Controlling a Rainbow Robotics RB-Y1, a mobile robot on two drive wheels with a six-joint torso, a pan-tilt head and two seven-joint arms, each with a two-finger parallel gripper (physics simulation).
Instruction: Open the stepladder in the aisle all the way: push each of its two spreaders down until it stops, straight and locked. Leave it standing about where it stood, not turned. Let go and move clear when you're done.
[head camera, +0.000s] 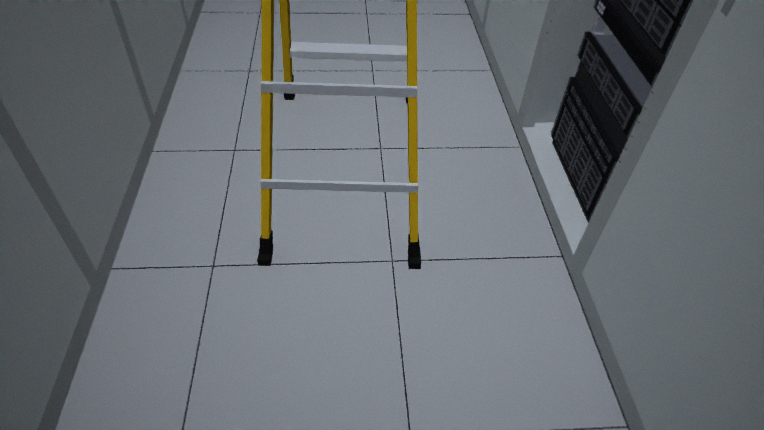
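Frame: origin at the robot's base, x right, y ahead, z up, level; metres.
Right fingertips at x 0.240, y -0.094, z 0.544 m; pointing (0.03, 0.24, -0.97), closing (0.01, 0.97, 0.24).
Note:
A point is followed by its place in that frame.
The yellow stepladder (266, 133) @[x -0.333, y 1.137, z 0.451 m] stands upright in the aisle, its lower part showing in the head view. Two light grey rungs (339, 89) @[x -0.119, y 1.170, z 0.592 m] (339, 185) @[x -0.117, y 1.087, z 0.302 m] join its near rails. The near black feet (265, 252) @[x -0.362, y 1.018, z 0.046 m] (414, 255) @[x 0.134, y 1.033, z 0.048 m] rest on the floor. Behind them, the far left leg (286, 48) @[x -0.395, y 1.869, z 0.309 m] ends in a black foot (289, 96) @[x -0.417, y 1.945, z 0.028 m], and a far rung (347, 51) @[x -0.149, y 1.894, z 0.296 m] crosses between the far legs. The far right leg is mostly hidden behind the near right rail. The spreaders and the top lie outside the view. Neither my left nor my right gripper shows.
Grey cabinets (48, 160) @[x -0.859, y 0.931, z 0.490 m] line the left side of the aisle. On the right, an open rack bay holds black server units (582, 149) @[x 0.716, y 1.381, z 0.254 m], with a pale sill (548, 160) @[x 0.673, y 1.533, z 0.070 m] below. A closed cabinet panel (689, 240) @[x 0.700, y 0.688, z 0.563 m] stands nearer on the right. The floor (299, 341) @[x -0.213, y 0.717, z 0.002 m] is tiled.

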